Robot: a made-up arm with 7 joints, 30 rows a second.
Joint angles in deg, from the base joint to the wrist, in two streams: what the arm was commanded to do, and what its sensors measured. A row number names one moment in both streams.
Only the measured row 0 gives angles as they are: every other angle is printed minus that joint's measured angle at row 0.
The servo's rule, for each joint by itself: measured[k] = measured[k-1] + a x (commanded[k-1-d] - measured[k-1]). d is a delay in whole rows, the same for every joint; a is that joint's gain. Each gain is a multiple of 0.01, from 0.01 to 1. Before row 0 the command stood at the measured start. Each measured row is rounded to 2 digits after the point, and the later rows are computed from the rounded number. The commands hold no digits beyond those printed.
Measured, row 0:
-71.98, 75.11, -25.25, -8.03, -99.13, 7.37, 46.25
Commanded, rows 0 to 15:
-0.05, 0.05, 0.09, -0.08, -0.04, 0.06, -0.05
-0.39, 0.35, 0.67, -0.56, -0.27, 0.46, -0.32
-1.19, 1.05, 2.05, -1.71, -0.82, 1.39, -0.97
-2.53, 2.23, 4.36, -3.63, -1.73, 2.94, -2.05
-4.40, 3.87, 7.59, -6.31, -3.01, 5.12, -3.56
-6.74, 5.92, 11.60, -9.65, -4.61, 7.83, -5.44
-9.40, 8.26, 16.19, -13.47, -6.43, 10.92, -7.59
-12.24, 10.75, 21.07, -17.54, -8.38, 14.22, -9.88
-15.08, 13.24, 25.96, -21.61, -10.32, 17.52, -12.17
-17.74, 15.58, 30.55, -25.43, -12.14, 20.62, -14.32
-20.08, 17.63, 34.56, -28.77, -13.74, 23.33, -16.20
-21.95, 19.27, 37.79, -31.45, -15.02, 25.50, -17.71
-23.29, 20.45, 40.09, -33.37, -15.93, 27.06, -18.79
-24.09, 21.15, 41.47, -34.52, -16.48, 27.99, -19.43
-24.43, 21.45, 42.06, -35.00, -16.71, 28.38, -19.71
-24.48, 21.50, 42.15, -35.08, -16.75, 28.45, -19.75
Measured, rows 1 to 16:
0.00, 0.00, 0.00, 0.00, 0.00, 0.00, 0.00
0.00, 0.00, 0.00, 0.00, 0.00, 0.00, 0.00
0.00, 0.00, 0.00, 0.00, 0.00, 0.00, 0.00
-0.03, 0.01, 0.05, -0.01, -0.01, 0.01, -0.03
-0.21, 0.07, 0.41, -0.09, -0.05, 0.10, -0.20
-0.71, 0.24, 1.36, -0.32, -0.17, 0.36, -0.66
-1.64, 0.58, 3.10, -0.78, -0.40, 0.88, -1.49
-3.05, 1.14, 5.70, -1.55, -0.79, 1.73, -2.73
-4.93, 1.95, 9.12, -2.68, -1.36, 2.95, -4.36
-7.21, 3.02, 13.22, -4.19, -2.12, 4.54, -6.30
-9.78, 4.33, 17.77, -6.06, -3.06, 6.48, -8.45
-12.48, 5.84, 22.52, -8.24, -4.15, 8.69, -10.68
-15.16, 7.50, 27.18, -10.65, -5.35, 11.08, -12.86
-17.67, 9.22, 31.46, -13.19, -6.61, 13.53, -14.86
-19.85, 10.93, 35.13, -15.75, -7.87, 15.92, -16.57
-21.60, 12.55, 38.01, -18.22, -9.08, 18.15, -17.90
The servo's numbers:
d 3
a 0.51 0.17 0.58 0.14 0.15 0.20 0.60

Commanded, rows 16 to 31:
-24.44, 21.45, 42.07, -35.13, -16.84, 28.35, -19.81
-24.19, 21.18, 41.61, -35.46, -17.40, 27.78, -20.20
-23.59, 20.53, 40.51, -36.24, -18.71, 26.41, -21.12
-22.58, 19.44, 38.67, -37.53, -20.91, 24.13, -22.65
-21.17, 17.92, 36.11, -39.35, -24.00, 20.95, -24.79
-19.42, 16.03, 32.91, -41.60, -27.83, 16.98, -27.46
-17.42, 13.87, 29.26, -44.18, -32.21, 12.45, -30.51
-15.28, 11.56, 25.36, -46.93, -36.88, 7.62, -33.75
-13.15, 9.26, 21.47, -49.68, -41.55, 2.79, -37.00
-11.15, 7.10, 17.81, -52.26, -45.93, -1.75, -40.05
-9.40, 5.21, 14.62, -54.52, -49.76, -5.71, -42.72
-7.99, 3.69, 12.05, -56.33, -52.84, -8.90, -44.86
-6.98, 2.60, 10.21, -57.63, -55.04, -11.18, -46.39
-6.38, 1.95, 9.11, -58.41, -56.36, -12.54, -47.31
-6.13, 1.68, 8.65, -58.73, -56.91, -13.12, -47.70
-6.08, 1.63, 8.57, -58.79, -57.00, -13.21, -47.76
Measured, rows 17 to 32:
-22.87, 14.01, 40.02, -20.50, -10.19, 20.12, -18.82
-23.67, 15.27, 41.20, -22.53, -11.17, 21.77, -19.35
-24.08, 16.33, 41.75, -24.29, -12.01, 23.11, -19.59
-24.26, 17.20, 41.94, -25.81, -12.73, 24.16, -19.72
-24.22, 17.88, 41.75, -27.16, -13.43, 24.88, -20.01
-23.90, 18.33, 41.03, -28.43, -14.22, 25.19, -20.68
-23.23, 18.52, 39.66, -29.70, -15.22, 24.98, -21.86
-22.18, 18.42, 37.60, -31.05, -16.54, 24.17, -23.62
-20.77, 18.01, 34.88, -32.53, -18.23, 22.73, -25.92
-19.06, 17.31, 31.62, -34.16, -20.33, 20.67, -28.67
-17.13, 16.33, 27.99, -35.95, -22.81, 18.06, -31.72
-15.10, 15.13, 24.21, -37.87, -25.62, 15.01, -34.89
-13.09, 13.76, 20.50, -39.88, -28.67, 11.66, -37.99
-11.21, 12.31, 17.09, -41.93, -31.83, 8.19, -40.83
-9.57, 10.84, 14.17, -43.95, -34.98, 4.77, -43.25
-8.25, 9.44, 11.87, -45.87, -37.99, 1.58, -45.13

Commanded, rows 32 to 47:
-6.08, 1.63, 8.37, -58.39, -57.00, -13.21, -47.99
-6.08, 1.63, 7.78, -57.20, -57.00, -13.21, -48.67
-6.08, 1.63, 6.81, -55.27, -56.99, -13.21, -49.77
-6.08, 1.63, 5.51, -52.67, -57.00, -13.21, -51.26
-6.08, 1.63, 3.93, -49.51, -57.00, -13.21, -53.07
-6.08, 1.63, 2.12, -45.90, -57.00, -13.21, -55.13
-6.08, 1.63, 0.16, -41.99, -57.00, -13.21, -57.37
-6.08, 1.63, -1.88, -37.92, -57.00, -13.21, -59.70
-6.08, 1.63, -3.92, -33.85, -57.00, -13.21, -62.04
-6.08, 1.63, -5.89, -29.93, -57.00, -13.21, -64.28
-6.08, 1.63, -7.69, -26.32, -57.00, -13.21, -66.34
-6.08, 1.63, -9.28, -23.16, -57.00, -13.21, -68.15
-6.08, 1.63, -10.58, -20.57, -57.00, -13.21, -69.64
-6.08, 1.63, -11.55, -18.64, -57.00, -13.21, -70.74
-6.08, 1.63, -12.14, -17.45, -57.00, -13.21, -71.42
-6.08, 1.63, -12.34, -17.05, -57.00, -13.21, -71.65
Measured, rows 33 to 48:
-7.30, 8.17, 10.27, -47.63, -40.75, -1.24, -46.44
-6.70, 7.07, 9.33, -49.18, -43.17, -3.62, -47.20
-6.38, 6.15, 8.89, -50.53, -45.24, -5.54, -47.54
-6.23, 5.38, 8.59, -51.63, -47.00, -7.07, -47.81
-6.15, 4.74, 8.12, -52.41, -48.50, -8.30, -48.33
-6.11, 4.21, 7.36, -52.81, -49.77, -9.28, -49.19
-6.09, 3.77, 6.29, -52.79, -50.85, -10.07, -50.43
-6.08, 3.41, 4.92, -52.33, -51.77, -10.70, -52.01
-6.08, 3.11, 3.30, -51.43, -52.55, -11.20, -53.88
-6.08, 2.86, 1.48, -50.11, -53.22, -11.60, -55.97
-6.08, 2.65, -0.47, -48.40, -53.79, -11.92, -58.21
-6.08, 2.48, -2.47, -46.36, -54.27, -12.18, -60.51
-6.08, 2.34, -4.45, -44.06, -54.68, -12.39, -62.77
-6.08, 2.22, -6.33, -41.58, -55.03, -12.55, -64.91
-6.08, 2.12, -8.04, -39.00, -55.33, -12.68, -66.85
-6.08, 2.04, -9.51, -36.42, -55.58, -12.79, -68.52

